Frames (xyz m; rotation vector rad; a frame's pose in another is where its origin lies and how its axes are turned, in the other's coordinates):
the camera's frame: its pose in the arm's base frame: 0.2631 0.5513 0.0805 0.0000 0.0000 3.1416
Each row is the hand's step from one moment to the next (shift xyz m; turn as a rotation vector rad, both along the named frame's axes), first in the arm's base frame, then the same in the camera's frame.
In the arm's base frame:
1: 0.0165 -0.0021 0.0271 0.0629 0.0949 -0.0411
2: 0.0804 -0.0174 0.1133 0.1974 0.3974 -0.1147
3: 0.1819 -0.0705 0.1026 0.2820 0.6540 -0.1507
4: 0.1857 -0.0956 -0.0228 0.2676 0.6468 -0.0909
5: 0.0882 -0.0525 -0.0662 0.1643 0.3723 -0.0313
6: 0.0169 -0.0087 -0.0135 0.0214 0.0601 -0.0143
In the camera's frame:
1: -0.0165 0.0021 0.0271 -0.0629 -0.0949 -0.0411
2: -0.0804 0.0174 0.1133 -0.1974 -0.3974 -0.1147
3: -0.1819 0.0705 0.1026 -0.2820 -0.6540 -0.1507
4: -0.1857 0.0956 -0.0228 -0.2676 -0.6468 -0.0909
5: -0.0882 0.0525 -0.0662 -0.1643 -0.3723 -0.0313
6: -0.0169 0.0087 -0.0135 -0.0214 -0.0601 -0.0143

